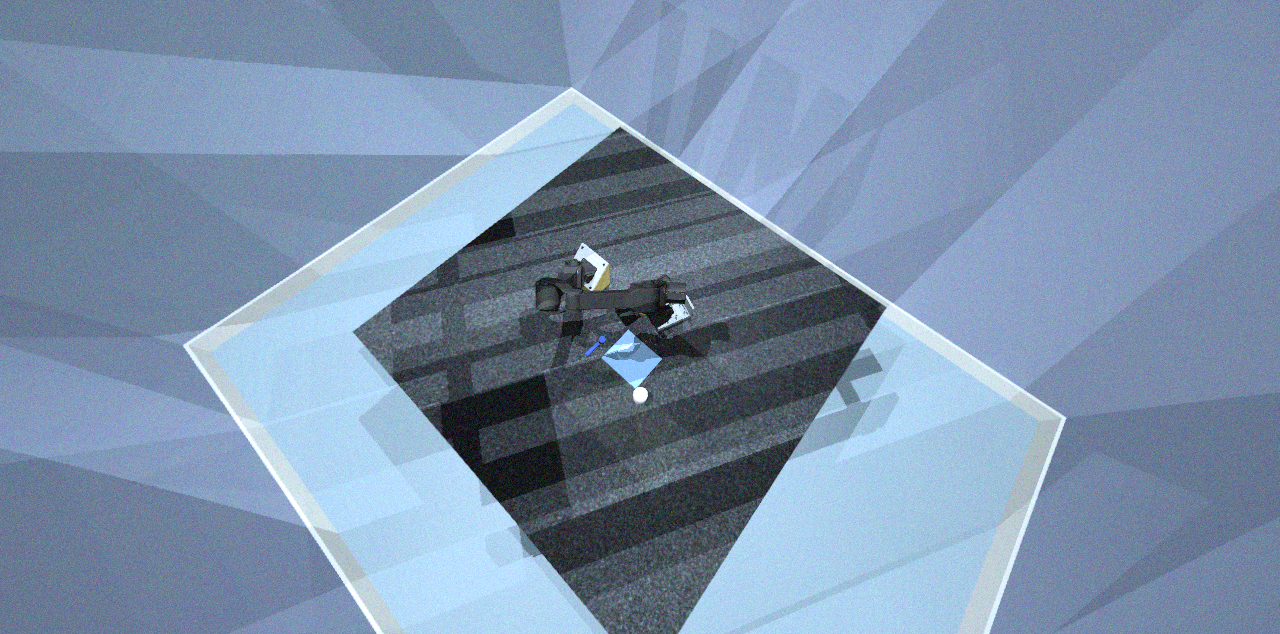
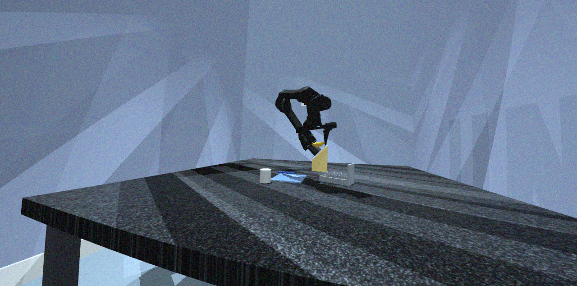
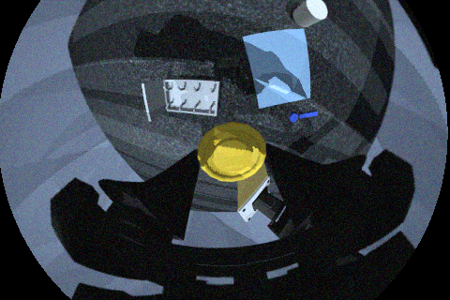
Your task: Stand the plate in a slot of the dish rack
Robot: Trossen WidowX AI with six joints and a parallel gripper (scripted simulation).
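The grey dish rack is 12 cm below my gripper tip, 8 cm to the left of it and 5 cm ahead of it. The rest, counted from my gripper tip: light blue mat: 15 cm below, 12 cm to the right, 6 cm ahead; then yellow plate: 1 cm above; then white cup: 20 cm to the right, 16 cm ahead, 12 cm below.
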